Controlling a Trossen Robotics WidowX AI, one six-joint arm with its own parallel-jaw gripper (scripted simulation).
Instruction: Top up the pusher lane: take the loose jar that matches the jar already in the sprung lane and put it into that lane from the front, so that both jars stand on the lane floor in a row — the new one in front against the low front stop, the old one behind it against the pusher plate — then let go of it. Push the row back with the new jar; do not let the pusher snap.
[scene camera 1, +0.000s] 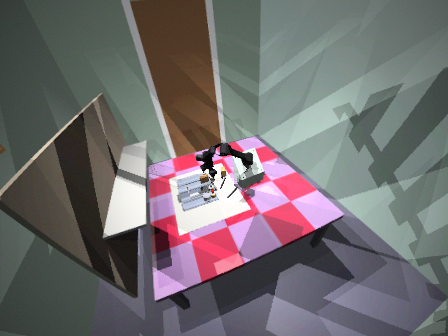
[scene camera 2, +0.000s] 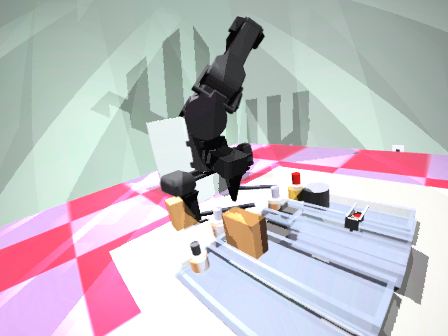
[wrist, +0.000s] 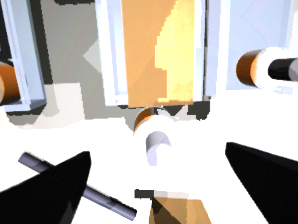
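Observation:
There is a tan box (scene camera 2: 244, 230) in view as I look at the scene. My gripper (scene camera 2: 218, 210) is open, and it holds nothing. I can see the gripper (wrist: 159, 152) from the wrist as well.

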